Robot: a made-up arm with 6 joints.
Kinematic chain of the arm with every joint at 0, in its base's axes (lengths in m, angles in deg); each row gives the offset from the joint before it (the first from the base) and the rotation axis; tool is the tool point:
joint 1: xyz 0 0 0.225 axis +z
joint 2: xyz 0 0 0 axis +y
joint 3: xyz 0 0 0.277 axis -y
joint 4: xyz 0 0 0 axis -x
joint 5: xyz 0.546 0 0 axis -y
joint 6: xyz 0 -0.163 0 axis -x
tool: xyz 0 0 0
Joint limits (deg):
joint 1: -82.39..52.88
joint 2: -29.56..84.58
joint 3: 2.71..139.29
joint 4: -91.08..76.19
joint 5: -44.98..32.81
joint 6: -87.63..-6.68
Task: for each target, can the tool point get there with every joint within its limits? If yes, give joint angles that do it. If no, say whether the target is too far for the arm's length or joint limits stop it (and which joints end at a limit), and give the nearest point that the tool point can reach.
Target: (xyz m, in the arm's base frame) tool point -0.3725 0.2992 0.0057
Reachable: no: joint limits stop it (at a limit: joint 2, joint 3, joint 4) | nearest point -0.5489 0.4409 0.4162 | short by 0.469 m
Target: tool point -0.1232 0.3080 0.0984
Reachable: no: joint limits stop it (at a limit: joint 1, joint 3, joint 4) | nearest point 0.2744 0.3677 -0.1142 | short by 0.455 m
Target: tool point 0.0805 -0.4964 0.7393
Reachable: yes | joints -68.56 -3.17 34.69 -49.19 -19.40 -40.92
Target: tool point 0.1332 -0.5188 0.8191
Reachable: yes | joints -58.19 15.21 48.80 10.50 22.57 -14.88
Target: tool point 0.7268 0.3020 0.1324
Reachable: yes | joints 30.56 67.72 34.55 47.81 -5.24 -14.04
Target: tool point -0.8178 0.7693 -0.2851
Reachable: no: too far | nearest point -0.5128 0.4824 0.4162 | short by 0.817 m
